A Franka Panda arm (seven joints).
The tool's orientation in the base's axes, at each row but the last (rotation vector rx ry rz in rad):
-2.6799, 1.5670, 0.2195
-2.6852, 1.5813, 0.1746
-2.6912, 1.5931, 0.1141
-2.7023, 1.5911, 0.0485
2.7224, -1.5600, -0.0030
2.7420, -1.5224, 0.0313
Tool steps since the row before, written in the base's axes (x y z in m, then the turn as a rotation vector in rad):
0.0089, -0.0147, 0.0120, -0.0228, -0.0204, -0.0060
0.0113, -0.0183, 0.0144, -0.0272, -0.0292, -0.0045
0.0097, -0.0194, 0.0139, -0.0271, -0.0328, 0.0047
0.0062, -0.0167, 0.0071, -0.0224, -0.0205, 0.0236
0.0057, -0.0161, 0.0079, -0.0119, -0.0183, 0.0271
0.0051, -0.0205, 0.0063, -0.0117, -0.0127, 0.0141
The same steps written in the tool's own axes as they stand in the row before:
0.0154, 0.0001, -0.0142, 0.0074, 0.0296, 0.0064
0.0198, -0.0004, -0.0166, 0.0128, 0.0378, 0.0046
0.0207, 0.0012, -0.0153, 0.0154, 0.0397, -0.0047
0.0174, 0.0028, -0.0076, 0.0064, 0.0298, -0.0235
0.0168, 0.0033, -0.0079, 0.0098, 0.0196, -0.0270
0.0202, 0.0065, -0.0059, 0.0049, 0.0166, -0.0141

